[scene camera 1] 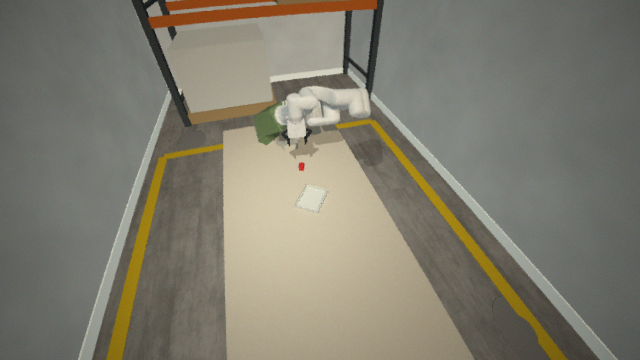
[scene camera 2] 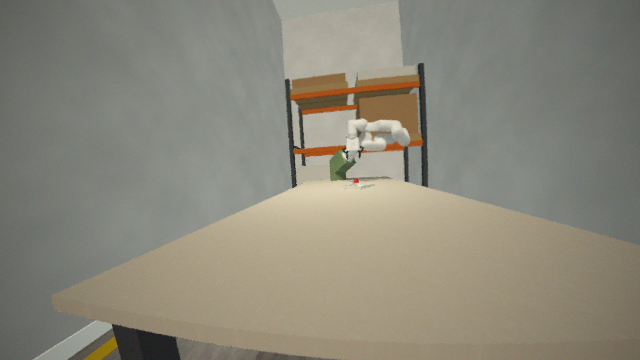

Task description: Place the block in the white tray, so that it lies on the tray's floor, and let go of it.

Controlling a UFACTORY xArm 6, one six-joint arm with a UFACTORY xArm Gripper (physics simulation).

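Frame: origin at the arm's base, x left, y ahead, z down, level; millimetres.
Where they show: gripper, fingertip midpoint: [scene camera 1: 297, 144] [scene camera 2: 353, 158]; arm's base, link origin: [scene camera 1: 282, 115].
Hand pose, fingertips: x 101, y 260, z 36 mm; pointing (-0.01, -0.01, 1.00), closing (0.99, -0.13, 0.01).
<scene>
Each offset is from my fingertips to the top centre of the thing. Level surfaces: height alone.
A small red block @(dx +12, dy -5, dz +159 mm) [scene camera 1: 301, 166] [scene camera 2: 356, 181] rests on the beige table, between the arm and the white tray. The white tray @(dx +73, dy +254, dz +174 mm) [scene camera 1: 312, 199] [scene camera 2: 353, 187] lies flat and slightly turned, nearer scene camera 1 than the block and apart from it. My gripper [scene camera 1: 298, 143] [scene camera 2: 353, 156] points down with its black fingers spread wide, open and empty. It hangs above the table, behind the block as seen from scene camera 1, with its shadow on the table below it.
A green angular stand [scene camera 1: 268, 124] [scene camera 2: 340, 167] is at the table's far end, close beside the gripper. A rack [scene camera 1: 372, 50] [scene camera 2: 423, 125] with boxes stands behind the arm. The long beige table @(dz +194 mm) [scene camera 1: 300, 280] [scene camera 2: 350, 260] stretches between grey walls.
</scene>
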